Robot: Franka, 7 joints.
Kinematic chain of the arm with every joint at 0, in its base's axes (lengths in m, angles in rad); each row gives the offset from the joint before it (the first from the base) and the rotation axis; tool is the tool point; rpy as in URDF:
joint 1: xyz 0 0 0.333 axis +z
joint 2: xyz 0 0 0 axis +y
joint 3: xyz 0 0 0.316 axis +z
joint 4: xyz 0.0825 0 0 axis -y
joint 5: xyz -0.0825 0 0.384 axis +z
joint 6: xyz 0 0 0 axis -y
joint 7: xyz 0.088 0 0 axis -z
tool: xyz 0 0 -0.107 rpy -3.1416 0 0
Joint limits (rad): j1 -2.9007..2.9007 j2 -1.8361..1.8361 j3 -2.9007..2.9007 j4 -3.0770..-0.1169 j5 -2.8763..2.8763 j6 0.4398..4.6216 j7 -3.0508..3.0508
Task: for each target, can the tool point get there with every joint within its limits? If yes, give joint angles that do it. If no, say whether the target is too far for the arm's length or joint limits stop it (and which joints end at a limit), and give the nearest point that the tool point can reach.
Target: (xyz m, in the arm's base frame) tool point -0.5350 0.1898 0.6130
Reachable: yes | joints 1.6296 0.6001 1.3054 -1.8591 -0.9727 3.9120 2.4233
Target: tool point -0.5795 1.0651 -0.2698
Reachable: no: too far | nearest point -0.3671 0.6748 -0.0489 | short by 0.496 m
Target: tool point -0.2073 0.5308 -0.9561
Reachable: no: too far | nearest point -0.1507 0.3859 -0.3444 | short by 0.631 m
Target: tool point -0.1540 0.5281 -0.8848
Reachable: no: too far | nearest point -0.1158 0.3970 -0.3446 | short by 0.557 m
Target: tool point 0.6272 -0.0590 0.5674
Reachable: yes | joints -0.7424 0.0951 0.6327 -1.8710 -0.5484 2.7994 -1.2467
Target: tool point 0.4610 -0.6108 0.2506
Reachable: yes | joints -0.7191 1.5478 -1.7658 -0.4112 -1.2472 3.7942 2.3289
